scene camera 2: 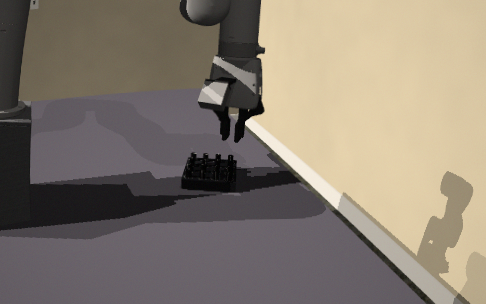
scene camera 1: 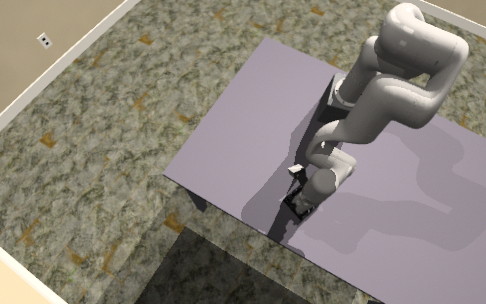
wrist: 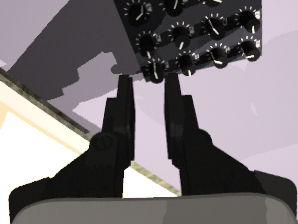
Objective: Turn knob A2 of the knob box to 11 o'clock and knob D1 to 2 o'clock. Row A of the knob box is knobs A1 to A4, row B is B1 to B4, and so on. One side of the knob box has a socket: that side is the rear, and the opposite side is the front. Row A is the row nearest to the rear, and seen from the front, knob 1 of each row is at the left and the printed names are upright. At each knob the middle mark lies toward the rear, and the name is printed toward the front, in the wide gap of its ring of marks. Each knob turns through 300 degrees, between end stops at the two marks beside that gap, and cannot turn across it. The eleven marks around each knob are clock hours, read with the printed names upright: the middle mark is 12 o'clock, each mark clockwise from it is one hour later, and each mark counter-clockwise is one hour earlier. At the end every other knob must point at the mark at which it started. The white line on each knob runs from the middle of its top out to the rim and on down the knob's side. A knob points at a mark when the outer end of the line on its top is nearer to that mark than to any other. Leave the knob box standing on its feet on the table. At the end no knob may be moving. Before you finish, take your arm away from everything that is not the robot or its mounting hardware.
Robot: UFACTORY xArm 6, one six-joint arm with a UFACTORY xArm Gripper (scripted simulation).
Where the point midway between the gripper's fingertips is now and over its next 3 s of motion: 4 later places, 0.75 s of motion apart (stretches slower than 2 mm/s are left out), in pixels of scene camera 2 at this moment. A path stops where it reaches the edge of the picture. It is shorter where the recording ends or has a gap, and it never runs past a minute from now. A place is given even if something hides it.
My gripper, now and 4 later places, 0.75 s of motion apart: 231,139; 231,143; 230,154; 230,159; 230,164
